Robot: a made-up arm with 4 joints.
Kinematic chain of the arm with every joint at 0, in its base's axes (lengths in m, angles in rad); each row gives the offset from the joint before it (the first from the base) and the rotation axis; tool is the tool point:
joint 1: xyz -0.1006 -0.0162 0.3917 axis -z
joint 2: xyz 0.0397 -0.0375 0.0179 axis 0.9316 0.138 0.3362
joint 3: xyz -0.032 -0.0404 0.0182 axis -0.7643 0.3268 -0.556
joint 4: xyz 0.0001 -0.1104 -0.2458 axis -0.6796 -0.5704 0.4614
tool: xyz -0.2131 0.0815 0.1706
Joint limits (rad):
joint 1: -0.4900..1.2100
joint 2: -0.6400..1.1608
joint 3: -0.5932..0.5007
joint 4: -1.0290..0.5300
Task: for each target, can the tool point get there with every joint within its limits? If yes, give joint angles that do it. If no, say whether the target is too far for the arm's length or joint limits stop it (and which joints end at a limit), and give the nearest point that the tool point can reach.
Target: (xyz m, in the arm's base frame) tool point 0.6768 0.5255 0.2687
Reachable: no: too far | nearest point -0.1630 0.2182 0.2285 | short by 0.895 m
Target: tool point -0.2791 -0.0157 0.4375
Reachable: yes | joints 0.4561 -0.4935 0.0917 -0.3967
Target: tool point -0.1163 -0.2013 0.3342
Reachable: yes | joints -0.1585 0.4963 -0.4873 -0.7160
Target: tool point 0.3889 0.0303 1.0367
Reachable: no: too far | nearest point -0.1092 -0.1701 0.5378 | short by 0.733 m
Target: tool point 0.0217 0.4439 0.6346
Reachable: no: joint limits stop it (at a limit: joint 1, joint 2, joint 3) | nearest point -0.1716 0.1275 0.4384 | short by 0.420 m
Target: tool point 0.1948 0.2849 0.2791
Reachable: no: joint limits stop it (at a limit: joint 1, joint 2, joint 3, joint 4) | nearest point -0.1630 0.2182 0.2285 | short by 0.367 m
